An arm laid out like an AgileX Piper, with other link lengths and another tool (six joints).
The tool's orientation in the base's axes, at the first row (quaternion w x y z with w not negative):
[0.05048 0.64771 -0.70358 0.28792]
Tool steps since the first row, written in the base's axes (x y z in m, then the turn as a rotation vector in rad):
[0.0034 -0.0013 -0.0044 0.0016 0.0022 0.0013]
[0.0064 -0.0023 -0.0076 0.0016 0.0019 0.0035]
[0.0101 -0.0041 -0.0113 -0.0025 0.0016 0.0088]
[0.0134 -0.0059 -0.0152 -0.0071 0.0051 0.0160]
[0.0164 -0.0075 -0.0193 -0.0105 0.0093 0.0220]
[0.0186 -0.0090 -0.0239 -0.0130 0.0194 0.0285]
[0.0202 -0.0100 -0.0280 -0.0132 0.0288 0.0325]
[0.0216 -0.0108 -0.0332 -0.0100 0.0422 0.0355]
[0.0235 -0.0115 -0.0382 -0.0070 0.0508 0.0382]
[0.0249 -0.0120 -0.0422 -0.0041 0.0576 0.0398]
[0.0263 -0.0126 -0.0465 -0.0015 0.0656 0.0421]
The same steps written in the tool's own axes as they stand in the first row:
[-0.0013 -0.0017 0.0053 -0.0016 -0.0020 -0.0016]
[-0.0023 -0.0034 0.0093 -0.0004 -0.0027 -0.0033]
[-0.0030 -0.0056 0.0143 0.0029 -0.0006 -0.0088]
[-0.0036 -0.0074 0.0194 0.0037 0.0012 -0.0178]
[-0.0045 -0.0088 0.0245 0.0032 0.0024 -0.0258]
[-0.0056 -0.0093 0.0297 -0.0024 0.0024 -0.0367]
[-0.0068 -0.0094 0.0340 -0.0089 0.0012 -0.0445]
[-0.0086 -0.0090 0.0391 -0.0199 -0.0029 -0.0523]
[-0.0105 -0.0091 0.0442 -0.0268 -0.0066 -0.0577]
[-0.0120 -0.0090 0.0482 -0.0325 -0.0099 -0.0613]
[-0.0136 -0.0089 0.0524 -0.0390 -0.0132 -0.0662]

